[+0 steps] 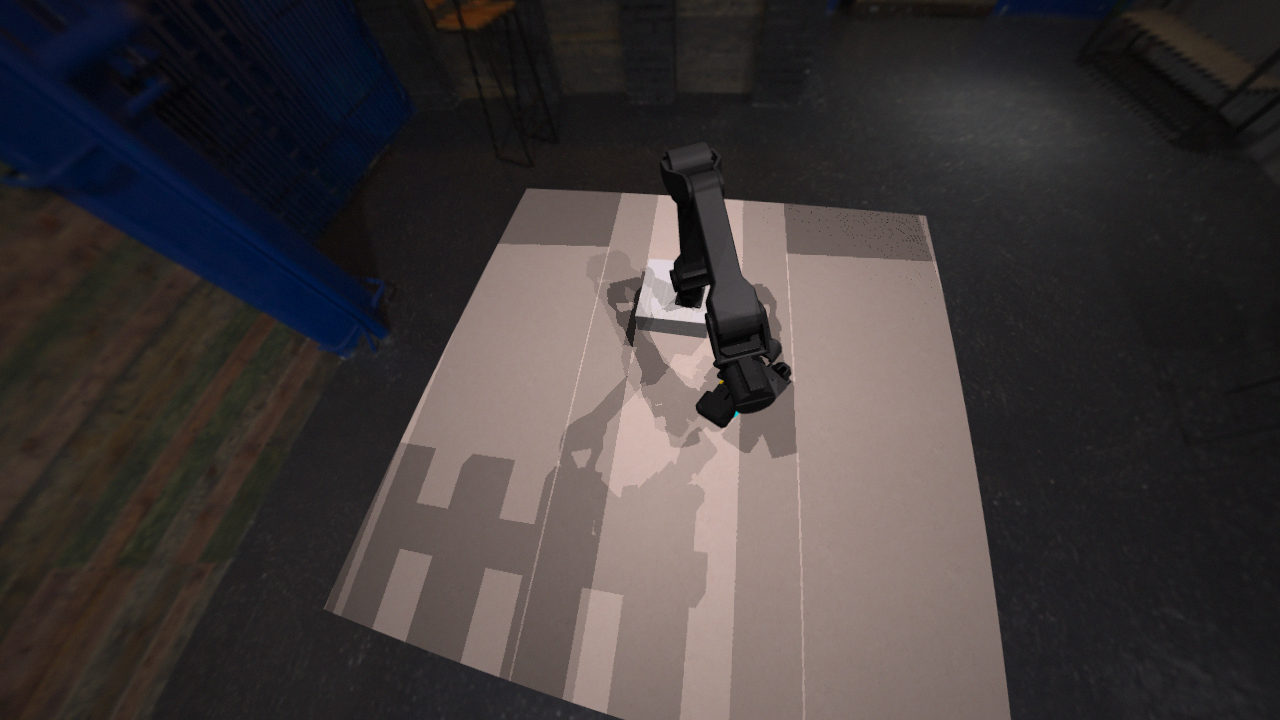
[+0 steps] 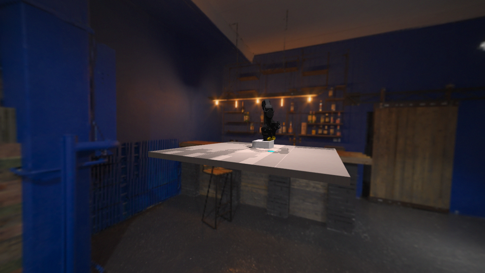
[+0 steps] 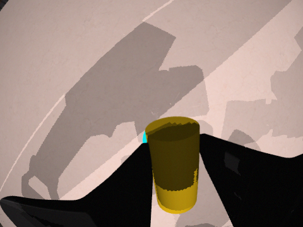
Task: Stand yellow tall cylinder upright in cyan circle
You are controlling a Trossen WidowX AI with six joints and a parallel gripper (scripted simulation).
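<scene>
My gripper tip is now 12 cm above the cyan circle, 2 cm to the left of it and 2 cm past it. From my gripper tip the other things lie so: yellow tall cylinder (2 cm to the right, 1 cm below, 1 cm behind).
</scene>
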